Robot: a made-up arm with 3 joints. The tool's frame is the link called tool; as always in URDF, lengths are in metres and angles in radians. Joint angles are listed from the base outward. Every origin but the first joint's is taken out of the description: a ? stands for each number. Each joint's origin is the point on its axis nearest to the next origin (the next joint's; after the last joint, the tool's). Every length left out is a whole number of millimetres.
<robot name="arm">
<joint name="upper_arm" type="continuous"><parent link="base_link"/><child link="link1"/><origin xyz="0 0 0.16"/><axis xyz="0 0 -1"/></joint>
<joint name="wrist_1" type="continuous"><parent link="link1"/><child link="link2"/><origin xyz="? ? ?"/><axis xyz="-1 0 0"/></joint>
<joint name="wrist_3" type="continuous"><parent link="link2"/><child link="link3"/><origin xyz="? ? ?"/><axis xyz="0 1 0"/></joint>
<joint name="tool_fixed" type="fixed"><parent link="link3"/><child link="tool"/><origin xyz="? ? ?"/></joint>
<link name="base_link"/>
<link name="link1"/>
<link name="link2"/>
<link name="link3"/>
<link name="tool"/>
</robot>
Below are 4 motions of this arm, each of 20 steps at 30 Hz.
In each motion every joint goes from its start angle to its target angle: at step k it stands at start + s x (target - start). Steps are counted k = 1, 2, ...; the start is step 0. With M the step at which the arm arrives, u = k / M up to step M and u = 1 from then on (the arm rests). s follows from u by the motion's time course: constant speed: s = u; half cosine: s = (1 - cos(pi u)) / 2; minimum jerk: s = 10 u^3 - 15 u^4 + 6 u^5.
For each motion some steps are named. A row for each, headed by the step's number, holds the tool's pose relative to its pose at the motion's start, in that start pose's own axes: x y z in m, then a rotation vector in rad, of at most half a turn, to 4 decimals.
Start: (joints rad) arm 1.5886 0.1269 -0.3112
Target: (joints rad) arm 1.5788 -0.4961 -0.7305
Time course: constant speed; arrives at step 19
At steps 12, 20:
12: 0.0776 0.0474 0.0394 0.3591 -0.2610 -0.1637
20: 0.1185 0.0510 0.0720 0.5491 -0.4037 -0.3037

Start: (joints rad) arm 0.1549 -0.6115 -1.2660
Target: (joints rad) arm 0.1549 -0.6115 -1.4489
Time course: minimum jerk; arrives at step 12
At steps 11, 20:
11: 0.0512 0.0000 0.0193 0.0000 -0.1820 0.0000
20: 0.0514 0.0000 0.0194 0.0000 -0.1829 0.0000

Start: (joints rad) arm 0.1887 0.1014 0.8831
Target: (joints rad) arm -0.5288 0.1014 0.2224
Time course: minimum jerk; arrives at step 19
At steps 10, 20:
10: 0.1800 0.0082 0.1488 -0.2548 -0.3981 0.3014
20: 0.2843 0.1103 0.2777 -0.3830 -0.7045 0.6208

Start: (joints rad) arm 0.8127 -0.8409 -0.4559
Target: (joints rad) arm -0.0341 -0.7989 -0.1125
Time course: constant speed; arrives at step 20
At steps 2, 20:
2: -0.0021 0.0123 -0.0226 0.0202 0.0973 0.0530
20: -0.0862 0.1003 -0.1529 0.1270 0.9526 0.5788

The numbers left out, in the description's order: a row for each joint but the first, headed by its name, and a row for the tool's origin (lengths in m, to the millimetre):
wrist_1: 0.03 -0.31 0
wrist_3: 0 0 0.08
tool: 0.08 0 -0.29

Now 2 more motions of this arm.
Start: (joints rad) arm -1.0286 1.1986 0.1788
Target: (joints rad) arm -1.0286 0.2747 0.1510
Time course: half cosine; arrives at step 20
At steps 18, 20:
18: -0.0069 0.1715 0.0840 0.8890 -0.0253 0.1483
20: -0.0074 0.1745 0.0879 0.9114 -0.0258 0.1517

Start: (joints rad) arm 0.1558 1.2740 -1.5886
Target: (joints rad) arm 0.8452 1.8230 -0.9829
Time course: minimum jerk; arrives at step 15
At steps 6, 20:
6: -0.1214 -0.0007 0.0430 -0.0593 0.4061 0.1703
20: -0.2936 -0.0445 0.2862 -0.1717 1.2884 0.5276

